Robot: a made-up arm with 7 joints.
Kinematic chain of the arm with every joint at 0, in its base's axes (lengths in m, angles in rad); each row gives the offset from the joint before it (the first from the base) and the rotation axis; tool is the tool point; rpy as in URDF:
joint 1: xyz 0 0 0.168 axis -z
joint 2: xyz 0 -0.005 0.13 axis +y
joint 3: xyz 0 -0.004 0.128 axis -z
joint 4: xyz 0 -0.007 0.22 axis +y
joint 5: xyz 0 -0.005 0.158 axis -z
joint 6: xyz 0 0 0.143 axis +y
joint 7: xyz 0 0 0.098 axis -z
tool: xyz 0 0 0 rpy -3.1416 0 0
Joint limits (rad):
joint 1: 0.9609..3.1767
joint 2: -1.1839..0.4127
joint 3: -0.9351..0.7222
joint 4: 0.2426..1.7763
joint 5: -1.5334..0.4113
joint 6: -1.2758..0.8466
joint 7: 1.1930..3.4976
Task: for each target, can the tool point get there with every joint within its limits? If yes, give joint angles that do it. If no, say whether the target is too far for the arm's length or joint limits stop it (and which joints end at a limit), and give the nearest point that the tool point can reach.
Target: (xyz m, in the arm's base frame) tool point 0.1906 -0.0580 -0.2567
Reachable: no: joint limits stop it (at a limit: joint 1, joint 2, joint 4, joint 6) | nearest point 0.3040 -0.2473 0.3530 | short by 0.648 m
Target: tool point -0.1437 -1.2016 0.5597
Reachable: no: too far | nearest point -0.0639 -0.5347 0.5955 | short by 0.673 m
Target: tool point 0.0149 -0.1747 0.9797
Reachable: yes | joints 2.2235 -0.0562 -0.6790 0.4394 -0.1031 0.5626 2.3445
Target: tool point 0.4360 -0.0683 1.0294
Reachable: no: too far | nearest point 0.3787 -0.0581 0.9332 | short by 0.112 m
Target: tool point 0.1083 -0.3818 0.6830
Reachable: yes | joints 2.0110 0.0239 -0.7874 1.4231 0.2078 0.1534 1.8855
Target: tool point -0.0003 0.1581 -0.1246
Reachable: no: joint limits stop it (at a limit: joint 1, joint 2, joint 4, joint 6) | nearest point -0.3119 0.2428 0.3777 | short by 0.597 m
